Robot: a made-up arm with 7 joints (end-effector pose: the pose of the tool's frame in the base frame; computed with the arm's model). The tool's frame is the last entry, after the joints. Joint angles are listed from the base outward.
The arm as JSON. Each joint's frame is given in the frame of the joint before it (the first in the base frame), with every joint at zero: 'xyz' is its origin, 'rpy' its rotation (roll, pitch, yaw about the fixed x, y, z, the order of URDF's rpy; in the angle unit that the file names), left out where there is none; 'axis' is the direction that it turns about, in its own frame. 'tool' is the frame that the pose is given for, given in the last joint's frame.
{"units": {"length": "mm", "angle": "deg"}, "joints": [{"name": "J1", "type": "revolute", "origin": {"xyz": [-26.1, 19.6, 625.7]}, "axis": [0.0, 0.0, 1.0]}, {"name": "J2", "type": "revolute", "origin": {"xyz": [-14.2, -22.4, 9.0]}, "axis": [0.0, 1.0, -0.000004]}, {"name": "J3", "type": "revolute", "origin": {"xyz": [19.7, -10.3, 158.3]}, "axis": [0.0, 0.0, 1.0]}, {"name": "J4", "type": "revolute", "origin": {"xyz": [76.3, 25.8, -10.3]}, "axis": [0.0, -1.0, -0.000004]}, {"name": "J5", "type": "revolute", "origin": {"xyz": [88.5, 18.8, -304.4]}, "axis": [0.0, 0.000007, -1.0]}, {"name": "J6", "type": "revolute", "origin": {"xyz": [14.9, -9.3, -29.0]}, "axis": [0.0, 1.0, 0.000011]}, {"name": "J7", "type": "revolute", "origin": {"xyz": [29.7, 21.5, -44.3]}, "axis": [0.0, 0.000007, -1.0]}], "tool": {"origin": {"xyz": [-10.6, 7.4, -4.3], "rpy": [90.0, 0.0, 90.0]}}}
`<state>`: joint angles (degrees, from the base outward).
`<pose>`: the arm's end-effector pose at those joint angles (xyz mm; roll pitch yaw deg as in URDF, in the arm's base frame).
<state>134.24 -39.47 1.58 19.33 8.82 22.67 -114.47</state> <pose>-285.1 261.8 701.5 99.71 35.26 -23.68</pose>
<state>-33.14 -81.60 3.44 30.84 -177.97 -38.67 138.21</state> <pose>123.7 -58.4 889.3 21.88 41.25 72.52</pose>
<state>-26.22 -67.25 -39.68 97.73 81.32 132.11 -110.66</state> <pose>-231.2 -117.1 1078.9 77.27 83.71 -139.06</pose>
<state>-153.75 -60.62 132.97 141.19 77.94 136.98 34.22</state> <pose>443.8 195.9 708.4 146.42 -11.19 66.05</pose>
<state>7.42 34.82 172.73 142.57 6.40 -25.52 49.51</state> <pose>136.1 -32.3 1163.8 -108.88 14.37 -35.95</pose>
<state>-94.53 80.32 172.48 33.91 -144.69 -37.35 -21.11</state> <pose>-68.4 218.9 899.2 175.16 17.90 14.13</pose>
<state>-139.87 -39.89 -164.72 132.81 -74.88 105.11 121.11</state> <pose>279.4 433.1 798.9 27.92 -25.46 23.60</pose>
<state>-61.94 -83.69 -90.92 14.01 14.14 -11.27 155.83</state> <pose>-256.6 -292.2 667.6 143.52 75.02 147.33</pose>
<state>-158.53 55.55 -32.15 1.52 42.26 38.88 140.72</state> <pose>29.2 150.5 322.5 19.58 -15.73 67.13</pose>
